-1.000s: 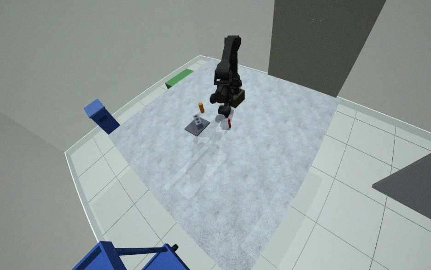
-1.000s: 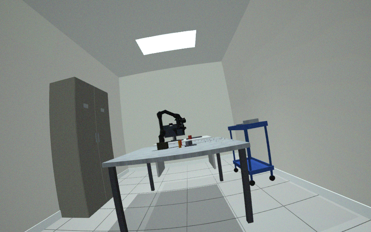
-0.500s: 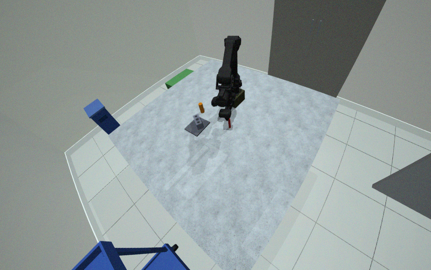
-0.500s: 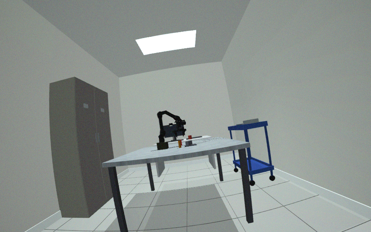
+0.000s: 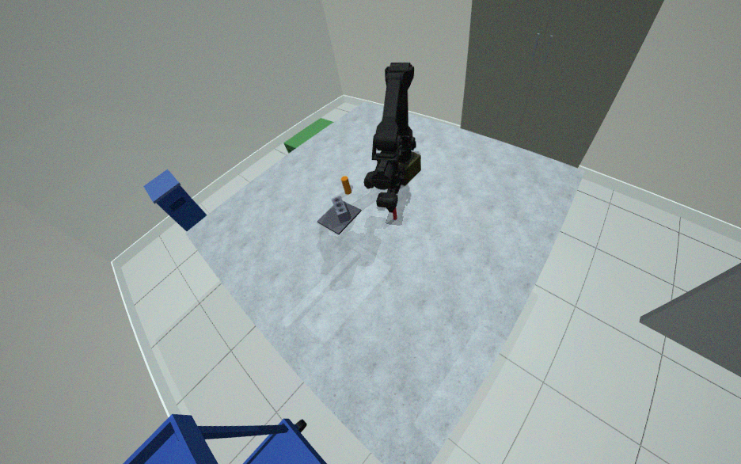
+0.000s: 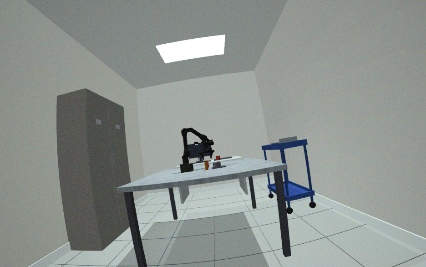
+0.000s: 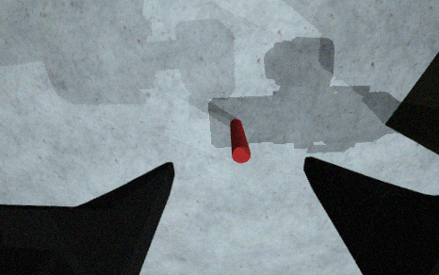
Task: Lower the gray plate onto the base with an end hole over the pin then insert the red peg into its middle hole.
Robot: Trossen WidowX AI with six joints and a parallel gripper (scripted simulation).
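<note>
The red peg is 5 cm below my gripper tip. From my gripper tip the other things lie so: orange cylinder (26 cm to the right, 5 cm below, 5 cm behind); then flat square base (20 cm to the right, 9 cm ahead, 8 cm below); then gray plate (20 cm to the right, 7 cm ahead, 5 cm below).
</note>
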